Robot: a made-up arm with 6 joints.
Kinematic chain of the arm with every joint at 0, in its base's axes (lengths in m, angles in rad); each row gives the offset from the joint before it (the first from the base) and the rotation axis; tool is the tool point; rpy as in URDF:
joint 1: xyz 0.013 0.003 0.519 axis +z
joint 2: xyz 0 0.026 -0.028 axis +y
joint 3: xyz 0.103 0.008 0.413 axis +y
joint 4: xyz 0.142 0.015 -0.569 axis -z
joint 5: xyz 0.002 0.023 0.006 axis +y
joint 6: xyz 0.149 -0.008 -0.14 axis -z
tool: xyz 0.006 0.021 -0.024 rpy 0 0 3.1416
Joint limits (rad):
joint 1: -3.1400..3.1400
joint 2: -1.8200..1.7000
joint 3: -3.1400..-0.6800
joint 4: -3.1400..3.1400
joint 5: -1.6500..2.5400
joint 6: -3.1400..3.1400
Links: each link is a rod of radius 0.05 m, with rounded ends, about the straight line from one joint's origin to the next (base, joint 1, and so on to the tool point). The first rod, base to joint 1, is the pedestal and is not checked.
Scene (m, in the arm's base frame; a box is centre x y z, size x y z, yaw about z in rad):
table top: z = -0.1
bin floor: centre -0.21 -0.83 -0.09 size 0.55 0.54 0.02 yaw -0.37
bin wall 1: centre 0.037 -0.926 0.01 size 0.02 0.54 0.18 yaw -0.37
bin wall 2: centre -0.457 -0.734 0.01 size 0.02 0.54 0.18 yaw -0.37
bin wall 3: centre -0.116 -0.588 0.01 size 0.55 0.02 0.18 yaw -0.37
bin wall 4: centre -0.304 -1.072 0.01 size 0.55 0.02 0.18 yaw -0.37
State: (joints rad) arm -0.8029 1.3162 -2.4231 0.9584 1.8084 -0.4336
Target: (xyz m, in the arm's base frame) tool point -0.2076 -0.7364 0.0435
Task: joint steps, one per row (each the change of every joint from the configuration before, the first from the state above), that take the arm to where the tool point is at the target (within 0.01 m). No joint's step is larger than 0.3 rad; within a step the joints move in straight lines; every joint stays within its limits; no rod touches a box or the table.
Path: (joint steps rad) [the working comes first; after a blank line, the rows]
Joints at the target: -2.0978 1.2698 -1.9313 0.4799 2.2531 -0.4823
Straight joint move there: touches bin wall 1.

1: -0.1968 -0.1624 0.2306 -0.2207 0.2439 0.0776
2: -0.1967 -0.1624 0.2306 -0.2208 0.2438 0.0776
3: -0.1968 -0.1624 0.2306 -0.2207 0.2439 0.0775
4: -0.2349 0.1469 -0.0667 0.0612 -0.0956 -0.0938
5: -0.2348 0.1469 -0.0666 0.0612 -0.0957 -0.0938
6: -0.2349 0.1470 -0.0667 0.0613 -0.0956 -0.0938

